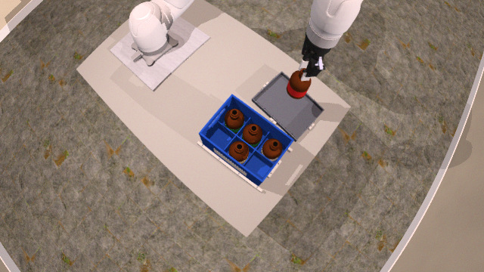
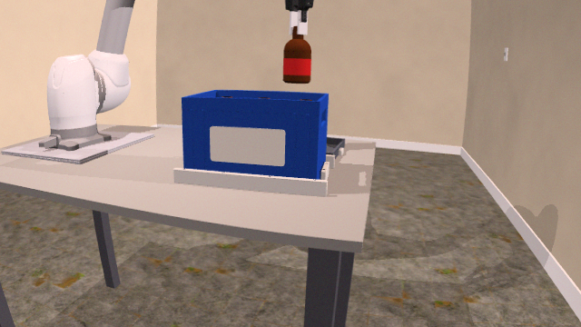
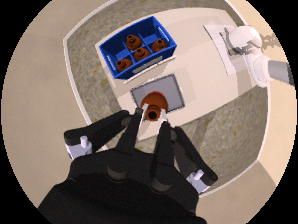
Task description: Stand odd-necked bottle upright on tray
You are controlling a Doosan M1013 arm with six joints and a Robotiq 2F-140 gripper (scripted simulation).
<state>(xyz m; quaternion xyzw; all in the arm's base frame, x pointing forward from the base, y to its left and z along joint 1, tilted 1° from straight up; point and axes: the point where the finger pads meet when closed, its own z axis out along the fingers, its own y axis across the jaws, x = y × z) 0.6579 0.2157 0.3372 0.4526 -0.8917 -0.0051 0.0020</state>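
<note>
My gripper is now 90 mm above the bottle. From my hand the other things lie so: crate 270 mm below, 250 mm to the right; dark grey tray 340 mm below, 10 mm to the left.
</note>
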